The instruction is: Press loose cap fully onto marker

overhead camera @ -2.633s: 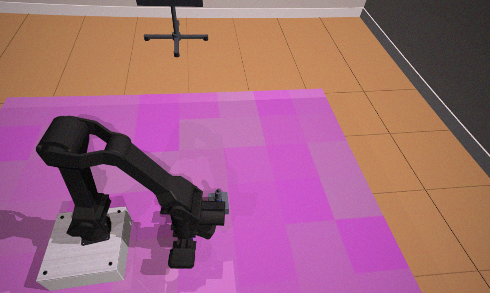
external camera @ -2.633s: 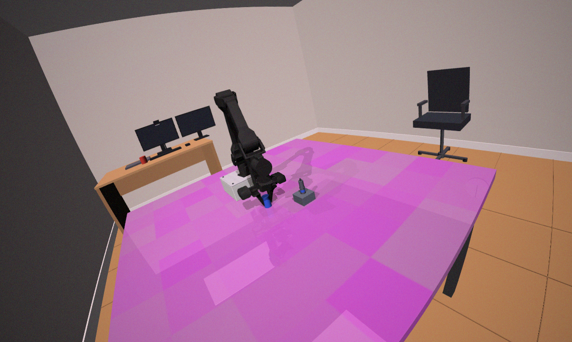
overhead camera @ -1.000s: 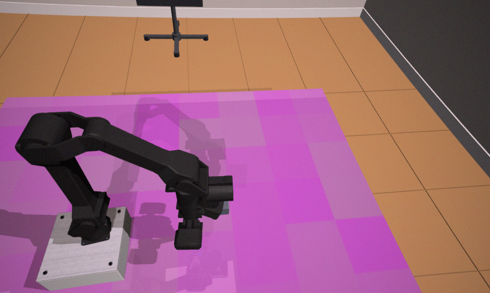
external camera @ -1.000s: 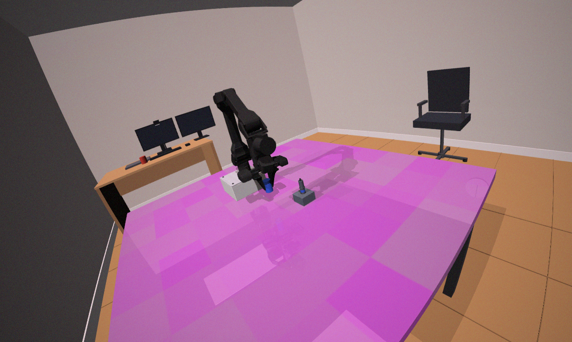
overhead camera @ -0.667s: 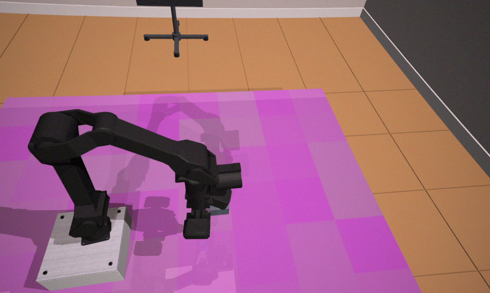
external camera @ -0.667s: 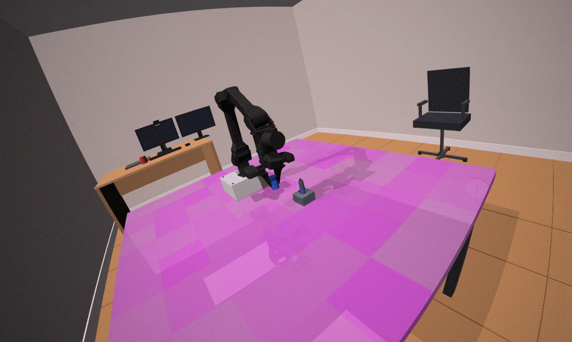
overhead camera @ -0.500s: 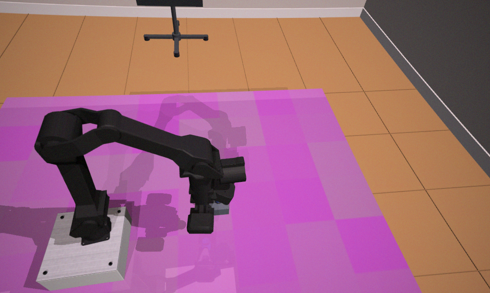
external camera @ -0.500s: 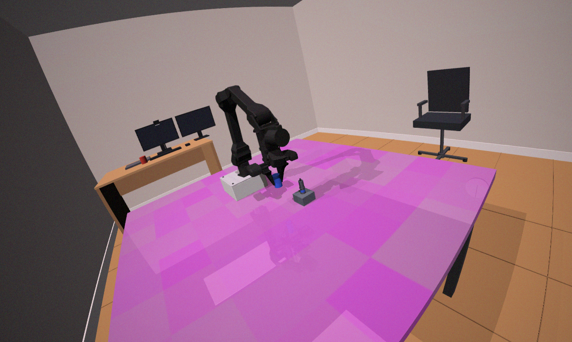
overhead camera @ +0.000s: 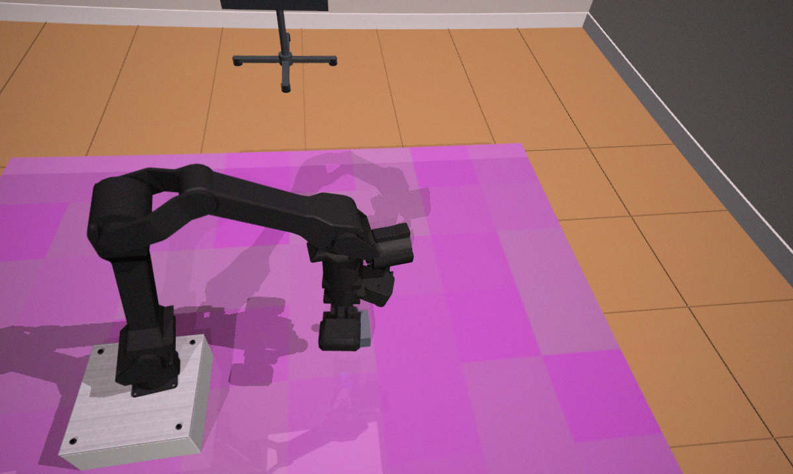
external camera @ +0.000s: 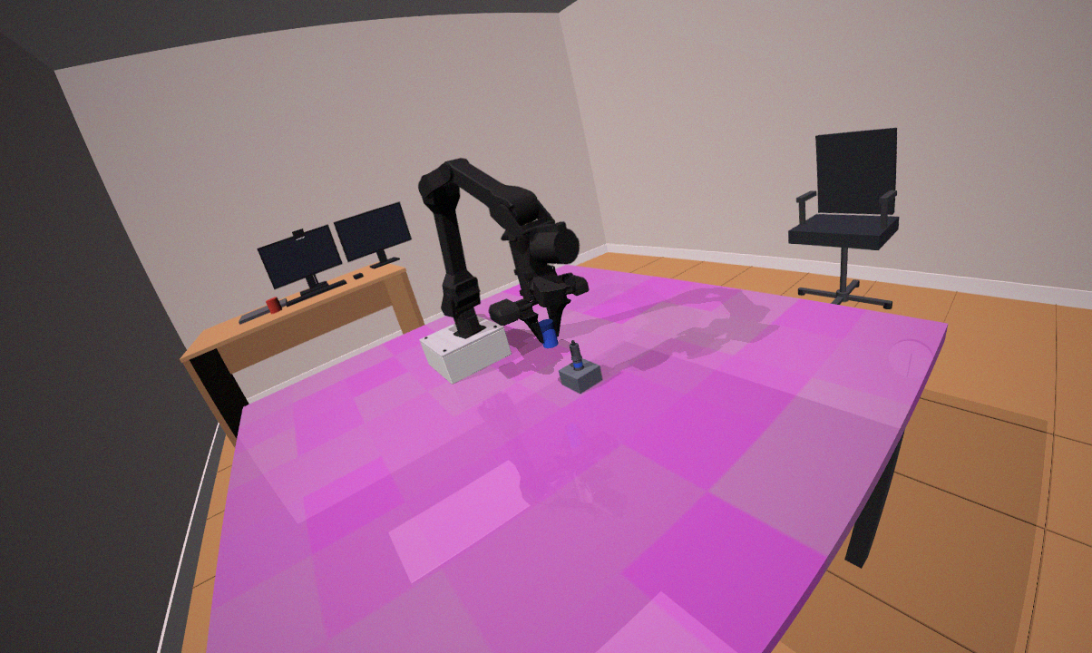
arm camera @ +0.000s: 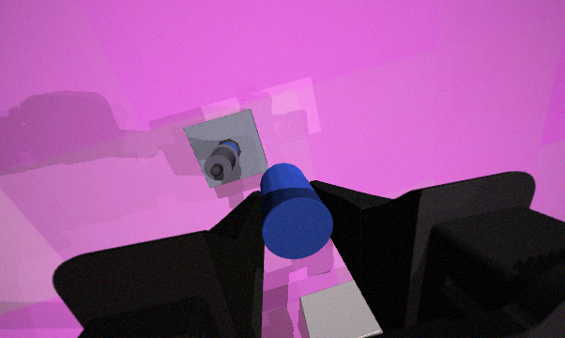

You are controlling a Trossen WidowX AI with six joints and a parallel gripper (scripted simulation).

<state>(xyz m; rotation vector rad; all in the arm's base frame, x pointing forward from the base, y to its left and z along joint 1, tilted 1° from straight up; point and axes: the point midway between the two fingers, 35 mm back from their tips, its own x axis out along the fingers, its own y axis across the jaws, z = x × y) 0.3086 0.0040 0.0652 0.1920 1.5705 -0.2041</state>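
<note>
The holder block is 2 cm ahead of my gripper tip, 4 cm to the left of it and 10 cm below it. From my gripper tip the other things lie so: blue marker cap 1 cm above.
</note>
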